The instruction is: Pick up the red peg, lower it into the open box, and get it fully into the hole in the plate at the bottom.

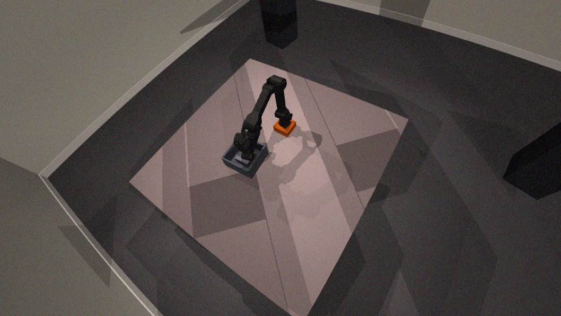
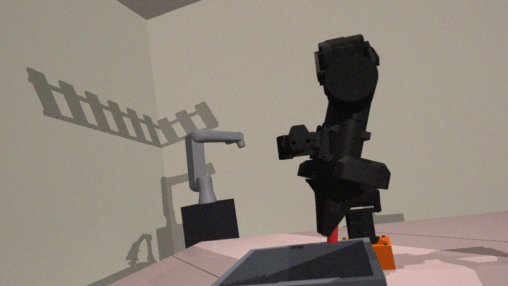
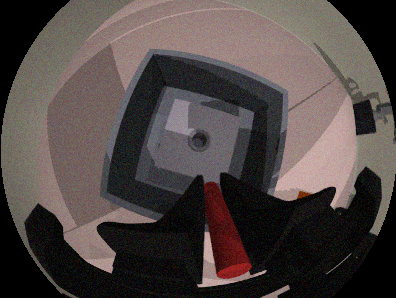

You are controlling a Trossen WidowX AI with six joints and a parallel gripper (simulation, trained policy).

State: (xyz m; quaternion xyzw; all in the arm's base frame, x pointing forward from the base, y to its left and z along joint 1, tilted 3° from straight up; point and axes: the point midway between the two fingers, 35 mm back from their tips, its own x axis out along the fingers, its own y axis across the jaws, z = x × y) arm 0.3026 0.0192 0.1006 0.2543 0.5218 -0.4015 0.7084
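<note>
Now: gripper tip 30 mm below the red peg, 20 mm to the right of it and 10 mm past it. The rest, counted from my gripper tip: pale plate (80 mm below, 30 mm to the right, 20 mm ahead); grey box (100 mm below, 30 mm to the right, 20 mm ahead).
</note>
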